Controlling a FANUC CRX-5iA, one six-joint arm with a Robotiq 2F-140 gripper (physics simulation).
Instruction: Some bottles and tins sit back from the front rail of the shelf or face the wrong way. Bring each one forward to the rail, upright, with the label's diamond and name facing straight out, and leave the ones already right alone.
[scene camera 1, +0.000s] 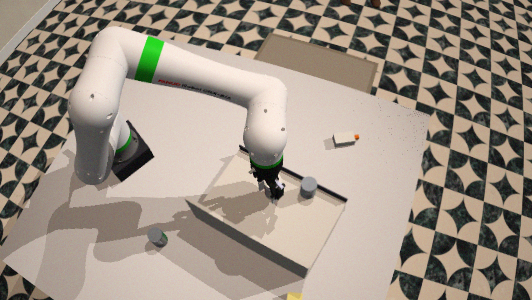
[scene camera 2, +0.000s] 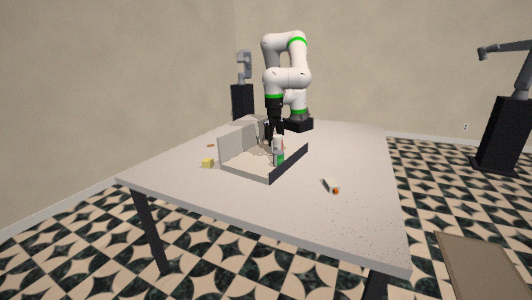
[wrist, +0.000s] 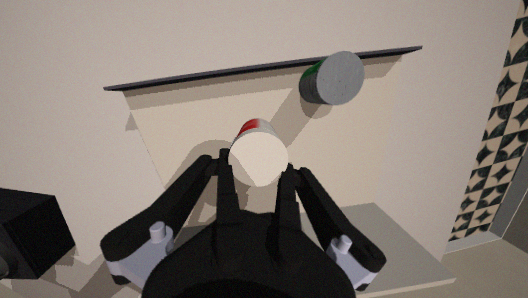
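Where they show: gripper, between the fingertips: (scene camera 1: 268, 194) (scene camera 2: 275, 149); arm's base, origin of its link: (scene camera 1: 121, 146) (scene camera 2: 298, 118).
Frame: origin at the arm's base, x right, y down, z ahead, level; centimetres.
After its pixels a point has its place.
My gripper (scene camera 1: 274, 193) @[x -15.9, y 2.9, z 57.7 cm] (scene camera 2: 274, 139) @[x -15.9, y 2.9, z 57.7 cm] (wrist: 255, 148) @[x -15.9, y 2.9, z 57.7 cm] is shut on an upright white tin with a red label patch (scene camera 2: 278, 142) @[x -19.8, y -3.1, z 60.3 cm] (wrist: 259, 156) @[x -18.3, y -6.0, z 58.4 cm]. The tin is over the shelf floor, back from the dark front rail (scene camera 1: 330, 193) @[x -28.1, y 4.2, z 75.2 cm] (scene camera 2: 290, 163) @[x -27.8, y 6.6, z 61.3 cm] (wrist: 200, 77) @[x -26.8, y 3.8, z 50.9 cm]; its red patch is turned towards the rail, slightly left in the wrist view. I cannot tell if its base touches the floor. A grey-topped tin with a green label (scene camera 1: 308, 187) @[x -23.5, y -1.6, z 68.5 cm] (scene camera 2: 279, 159) @[x -26.7, y 1.0, z 70.1 cm] (wrist: 341, 78) @[x -24.9, y -1.6, z 68.1 cm] stands upright close behind the rail, green towards it. Diamonds and names are not readable.
Another grey-topped tin (scene camera 1: 157, 237) @[x 18.6, y 1.7, z 35.6 cm] stands on the table behind the shelf's tall back panel (scene camera 1: 245, 237) @[x 2.7, y -5.5, z 61.8 cm] (scene camera 2: 231, 149) @[x 0.8, y 0.3, z 74.7 cm]. A white box with an orange end (scene camera 1: 344, 138) @[x -51.6, y 5.9, z 68.6 cm] (scene camera 2: 330, 184) @[x -52.5, y 5.9, z 70.6 cm] lies in front of the rail. A yellow block (scene camera 1: 294, 296) @[x 8.9, y 4.9, z 83.9 cm] (scene camera 2: 207, 163) @[x 7.8, y 5.8, z 86.2 cm] is beyond the shelf.
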